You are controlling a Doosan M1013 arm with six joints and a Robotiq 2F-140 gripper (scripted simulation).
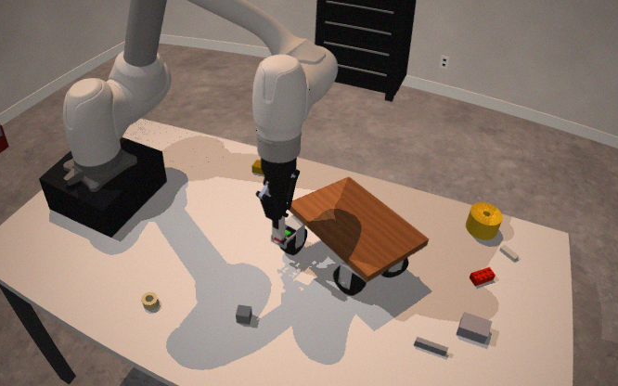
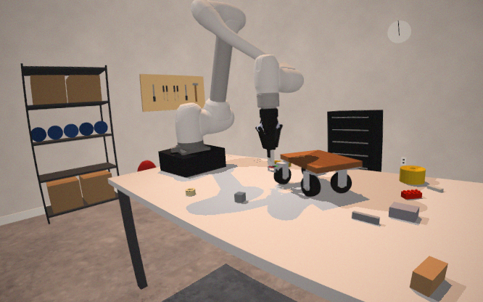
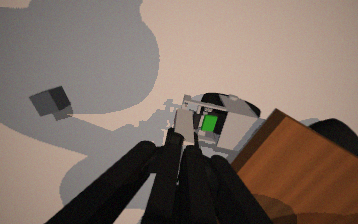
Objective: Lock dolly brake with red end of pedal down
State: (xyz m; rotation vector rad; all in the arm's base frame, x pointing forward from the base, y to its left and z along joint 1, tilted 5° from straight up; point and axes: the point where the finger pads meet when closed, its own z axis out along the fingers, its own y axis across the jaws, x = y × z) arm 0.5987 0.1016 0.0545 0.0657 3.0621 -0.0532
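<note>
Right now my hand is 1 cm to the right of the brake pedal and 5 cm above it. From my hand the other things lie so: grey cube: 4 cm ahead, 19 cm to the right, 11 cm below; then red brick: 48 cm ahead, 25 cm to the left, 11 cm below; then yellow cylinder: 41 cm ahead, 45 cm to the left, 10 cm below.
</note>
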